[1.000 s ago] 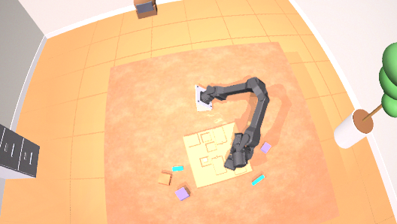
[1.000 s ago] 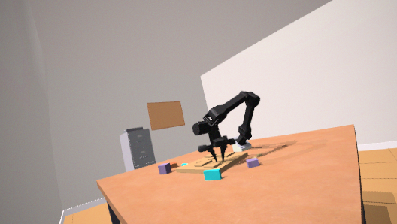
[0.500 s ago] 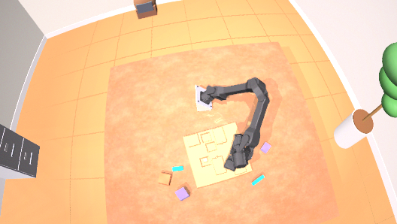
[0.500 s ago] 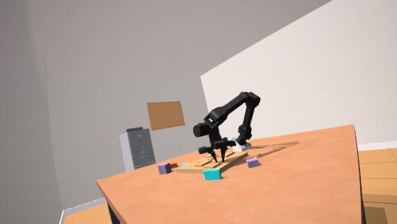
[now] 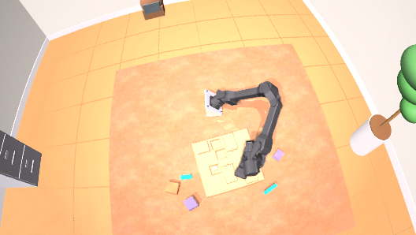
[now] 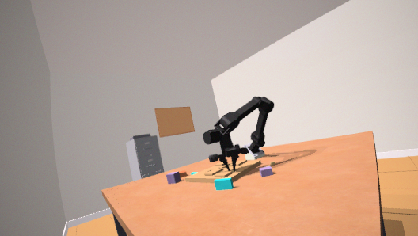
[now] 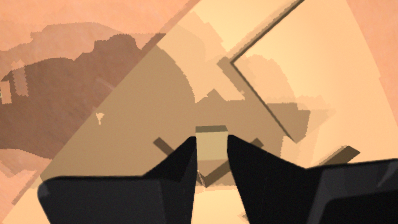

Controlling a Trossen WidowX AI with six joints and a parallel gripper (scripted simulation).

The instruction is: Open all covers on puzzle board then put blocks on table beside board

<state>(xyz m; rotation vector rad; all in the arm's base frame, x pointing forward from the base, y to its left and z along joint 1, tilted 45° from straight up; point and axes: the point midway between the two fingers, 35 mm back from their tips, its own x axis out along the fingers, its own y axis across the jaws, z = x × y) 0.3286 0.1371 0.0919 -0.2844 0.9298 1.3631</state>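
Now: gripper tip 300 mm to the left of the cyan block, 60 mm short of it and 10 mm above it. From my gripper tip the other things lie so: orange block: 360 mm to the right, 130 mm ahead.
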